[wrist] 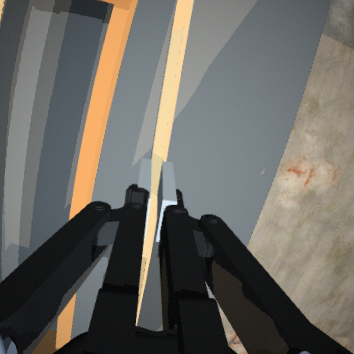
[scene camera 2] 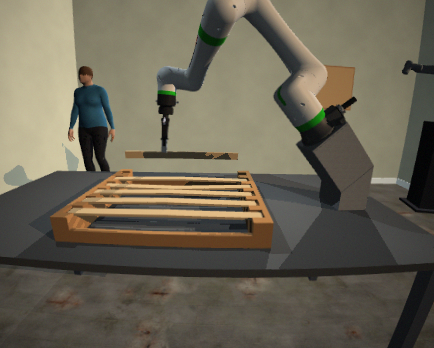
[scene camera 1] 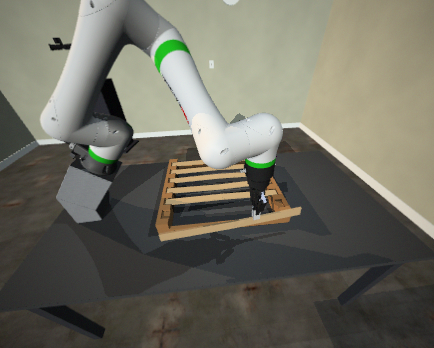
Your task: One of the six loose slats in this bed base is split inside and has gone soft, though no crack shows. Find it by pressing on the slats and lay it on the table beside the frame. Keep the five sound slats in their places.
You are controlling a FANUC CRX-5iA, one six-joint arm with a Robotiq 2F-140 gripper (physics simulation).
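Observation:
My gripper [scene camera 1: 256, 216] [scene camera 2: 164, 149] [wrist: 154, 176] is shut on a loose pale wooden slat [scene camera 1: 210, 229] [scene camera 2: 172, 155] [wrist: 172, 75], gripped off its middle. The slat is on edge in the fingers, roughly level, raised above the table. In the wrist view it is over the table just outside the orange end rail of the bed frame [scene camera 1: 163, 220] [scene camera 2: 160, 239] [wrist: 95, 135], roughly along that rail. Several other slats [scene camera 1: 220, 196] [scene camera 2: 165, 214] lie across the frame in their places. The slot area nearest that end rail holds no slat. My arm hides parts of the slats in scene camera 1.
The dark grey table [scene camera 1: 240, 272] [scene camera 2: 320, 250] bears the frame; its edge shows in the wrist view, with floor [wrist: 310, 175] beyond. My arm's grey pedestal [scene camera 1: 82, 192] [scene camera 2: 340, 165] stands beside the frame. A person in a blue top [scene camera 2: 93, 107] stands behind the table.

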